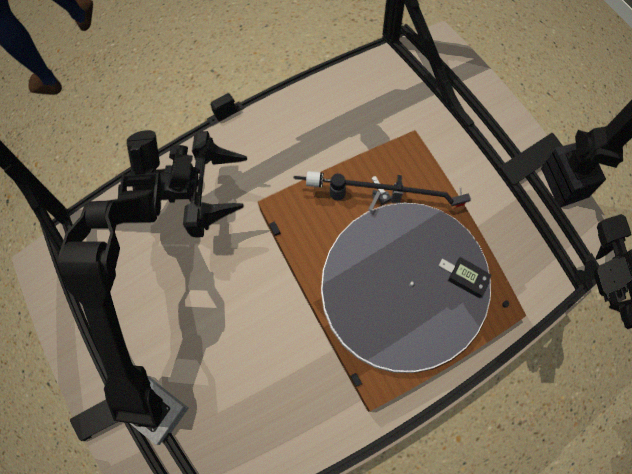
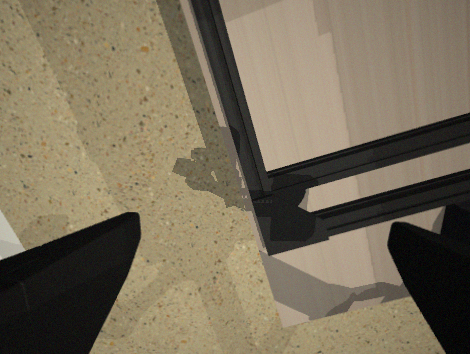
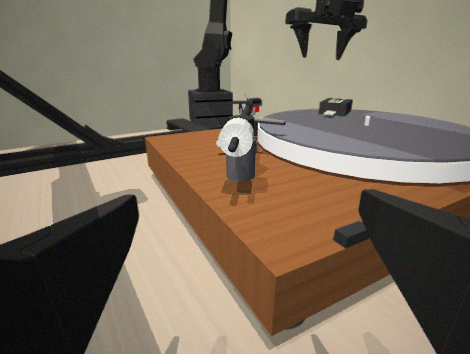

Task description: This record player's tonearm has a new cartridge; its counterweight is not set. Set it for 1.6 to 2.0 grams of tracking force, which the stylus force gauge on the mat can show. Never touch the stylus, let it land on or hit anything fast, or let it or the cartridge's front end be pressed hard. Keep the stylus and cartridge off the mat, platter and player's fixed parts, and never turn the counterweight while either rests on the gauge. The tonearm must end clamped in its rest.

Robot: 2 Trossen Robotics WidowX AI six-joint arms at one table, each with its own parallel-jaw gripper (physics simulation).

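Frame: origin at the left arm's base, x right, y ahead, z up, level; metres.
Where they show: left gripper, fingertip midpoint: [image 2: 264,228] [image 3: 321,58]; right gripper, fingertip midpoint: [image 1: 245,181] [image 3: 249,203]; left arm's base, origin of the base link: [image 1: 581,163] [image 3: 209,91]; right arm's base, origin of the base link: [image 1: 148,409].
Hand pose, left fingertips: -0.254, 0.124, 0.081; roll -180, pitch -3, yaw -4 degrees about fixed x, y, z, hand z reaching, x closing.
Things, the pixels of their top centre, and the offset from my left fingertips, as dx, dy, dz. "pt": a spot on its surface instead. Level surfaces: height alone.
- tonearm, surface spot: [image 1: 421,190] pt +0.284, +0.263, -0.063
- post, surface spot: [image 1: 398,187] pt +0.298, +0.302, -0.057
- dark pivot, surface spot: [image 1: 337,186] pt +0.330, +0.401, -0.060
- headshell, middle of its top: [image 1: 460,198] +0.251, +0.196, -0.068
- force gauge, middle of its top: [image 1: 465,272] [image 3: 335,101] +0.123, +0.239, -0.069
- grey mat, its level: dz -0.090
- small dark block, surface spot: [image 3: 350,234] [image 1: 271,225] pt +0.315, +0.525, -0.108
- dark knob, middle of its top: [image 1: 506,303] +0.048, +0.166, -0.108
- white spindle, surface spot: [image 3: 367,120] [image 1: 410,283] pt +0.139, +0.334, -0.083
The tonearm [image 1: 421,190] lies above the rest post [image 1: 398,187]; whether it is clamped is too small to tell. Its white counterweight [image 1: 313,179] [image 3: 236,136] is on the rear end, behind the dark pivot [image 1: 337,186]. The headshell [image 1: 461,198] with a red cartridge is beyond the platter's edge. The force gauge [image 1: 469,276] [image 3: 336,106] sits on the grey mat [image 1: 387,306]; its display seems to show 0.00. My right gripper [image 1: 244,182] [image 3: 249,203] is open, to the left of the counterweight and apart from it. My left gripper [image 2: 264,228] [image 3: 321,58] is open and empty, away from the tonearm.
The wooden player base [image 1: 301,244] [image 3: 210,200] carries a small dark block [image 1: 274,228] [image 3: 350,234] at its left edge and a dark knob [image 1: 505,304] at its right. A white spindle [image 1: 411,284] [image 3: 367,120] rises from the platter. Black frame rails [image 1: 306,73] [image 2: 240,100] border the table.
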